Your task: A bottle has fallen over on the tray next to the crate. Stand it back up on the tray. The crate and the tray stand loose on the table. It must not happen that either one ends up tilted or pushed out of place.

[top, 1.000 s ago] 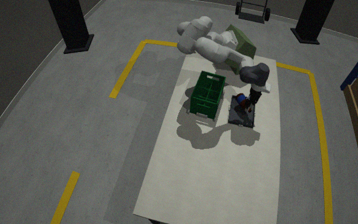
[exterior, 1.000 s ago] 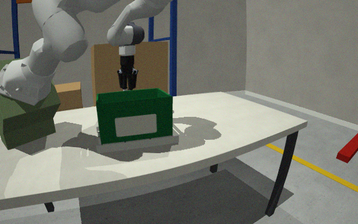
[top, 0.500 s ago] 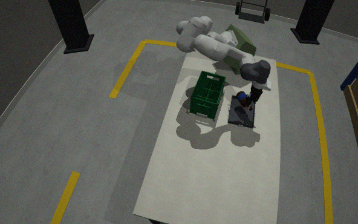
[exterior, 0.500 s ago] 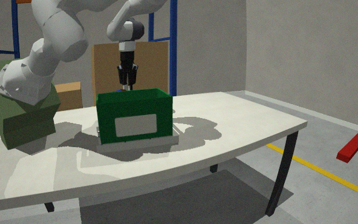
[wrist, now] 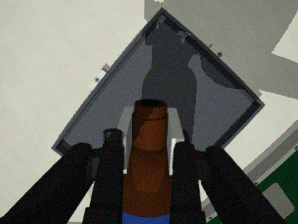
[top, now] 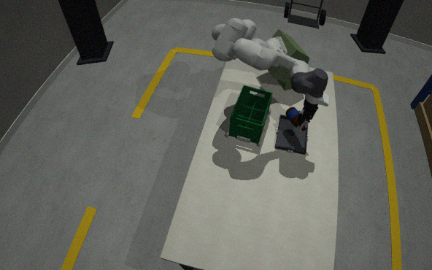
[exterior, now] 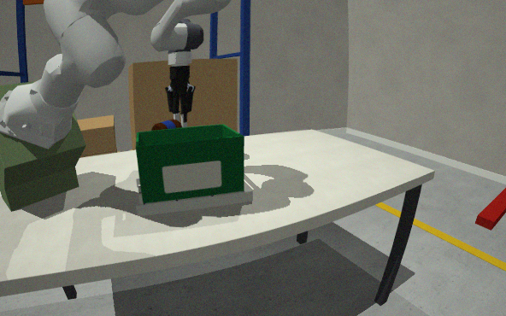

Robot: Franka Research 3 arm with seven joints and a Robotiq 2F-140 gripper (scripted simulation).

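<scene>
The brown bottle is 50 mm behind my hand, 20 mm to the right of it and 20 mm below it. From my hand the other things lie so: green crate (150 mm behind, 280 mm to the right, 70 mm below); dark grey tray (40 mm behind, 20 mm to the right, 140 mm below).
</scene>
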